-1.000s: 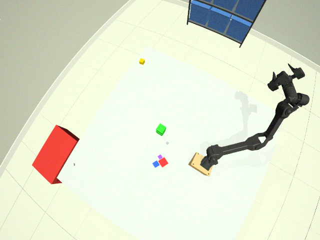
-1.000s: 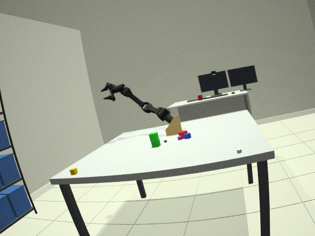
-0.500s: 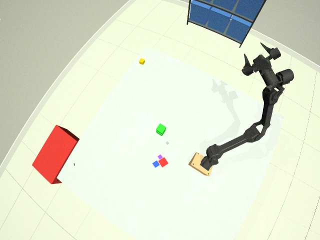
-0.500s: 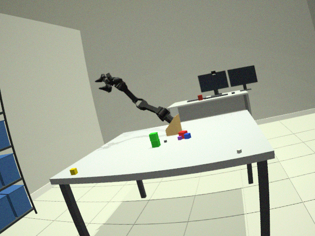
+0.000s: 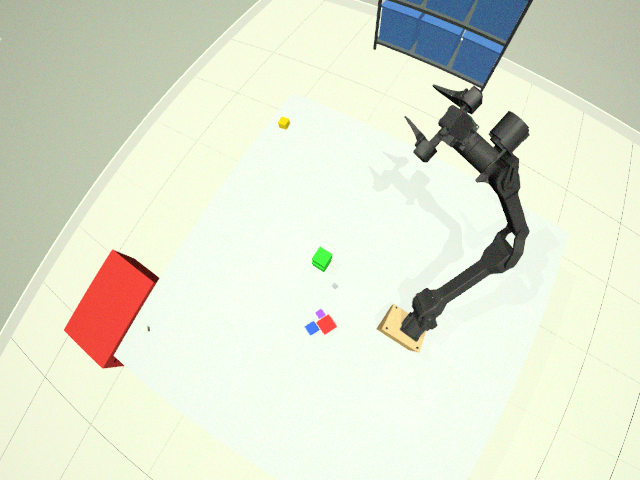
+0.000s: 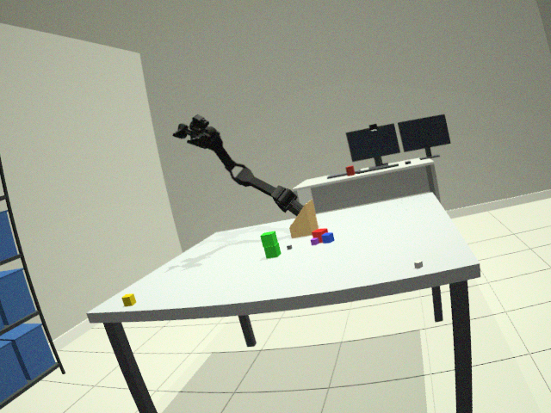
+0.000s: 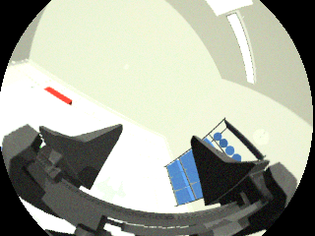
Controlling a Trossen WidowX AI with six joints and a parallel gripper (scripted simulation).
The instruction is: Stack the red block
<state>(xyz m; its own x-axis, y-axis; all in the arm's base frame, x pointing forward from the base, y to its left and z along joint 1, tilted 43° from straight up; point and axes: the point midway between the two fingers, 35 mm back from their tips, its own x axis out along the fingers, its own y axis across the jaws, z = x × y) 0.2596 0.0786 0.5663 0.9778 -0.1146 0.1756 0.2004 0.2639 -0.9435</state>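
My gripper tip is 110 mm past the red block, 480 mm to the right of it and 520 mm above it. Also, from my gripper tip: small purple block 70 mm behind, 460 mm to the left, 530 mm below; then tiny dark cube 50 mm behind, 360 mm to the left, 530 mm below; then yellow cube 520 mm ahead, 30 mm to the right, 530 mm below.
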